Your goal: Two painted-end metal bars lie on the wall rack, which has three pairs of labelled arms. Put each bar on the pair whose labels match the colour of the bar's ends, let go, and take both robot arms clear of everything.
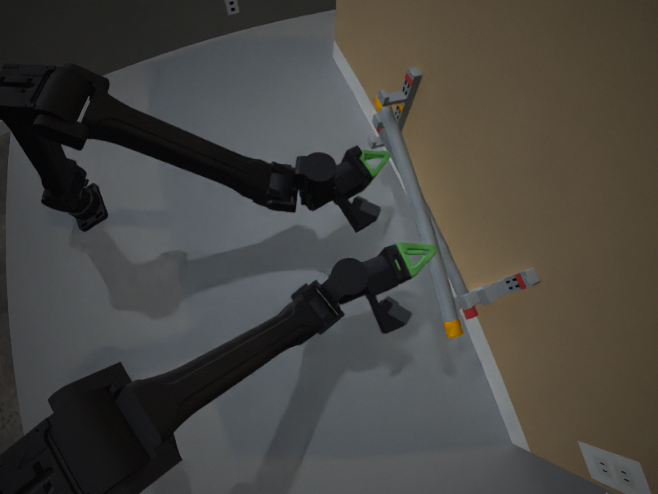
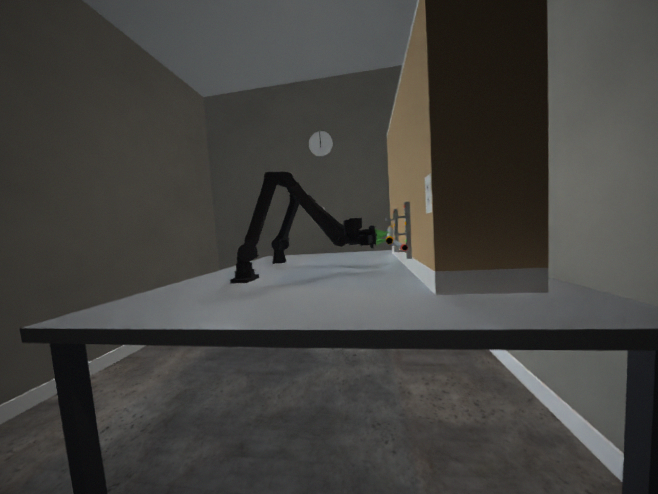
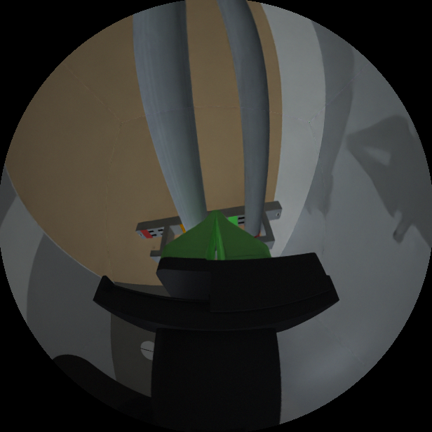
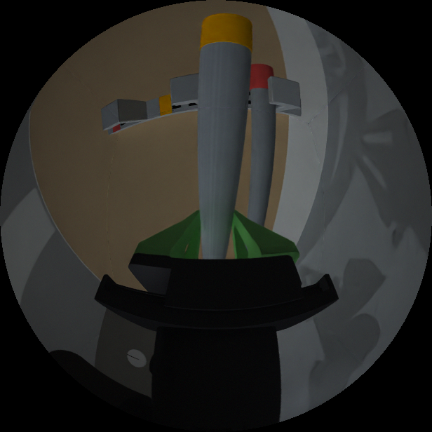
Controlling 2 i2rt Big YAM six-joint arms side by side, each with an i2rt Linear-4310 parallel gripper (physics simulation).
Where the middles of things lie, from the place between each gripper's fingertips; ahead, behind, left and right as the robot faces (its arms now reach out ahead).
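Labels:
Position of the orange-ended bar [image 4: 225, 48] from my left hand: 13 cm to the right, 1 cm behind, 1 cm above. The red-ended bar [image 1: 453, 273] is 13 cm to the right of the same hand, 3 cm ahead of it and 5 cm below it.
From my right hand, the orange-ended bar is 2 cm ahead, 9 cm to the left and 1 cm above; the red-ended bar is 5 cm ahead, 9 cm to the left and 5 cm below. Going by its middle, the orange-ended bar is nearer to my right hand than to my left hand.

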